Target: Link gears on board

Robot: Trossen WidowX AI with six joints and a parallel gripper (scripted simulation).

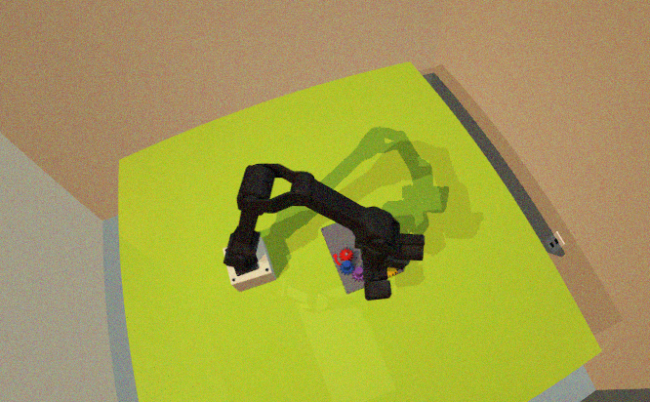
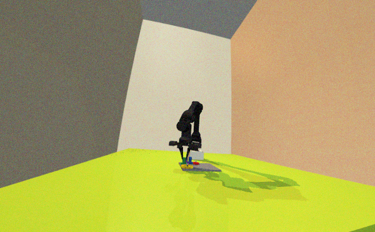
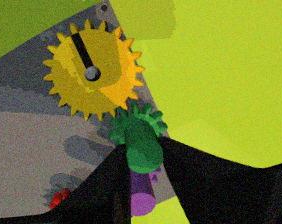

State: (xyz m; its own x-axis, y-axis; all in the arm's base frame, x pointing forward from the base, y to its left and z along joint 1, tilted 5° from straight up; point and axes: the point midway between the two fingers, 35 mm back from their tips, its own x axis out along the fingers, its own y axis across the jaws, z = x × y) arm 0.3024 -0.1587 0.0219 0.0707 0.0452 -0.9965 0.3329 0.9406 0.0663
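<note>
My gripper tip is now 10 mm above the green gear. The rest, counted from my gripper tip: blue gear: 50 mm behind, 50 mm to the left, 20 mm below; then purple gear: 30 mm behind, 20 mm to the left, 20 mm below; then red gear: 40 mm behind, 80 mm to the left, 20 mm below.
</note>
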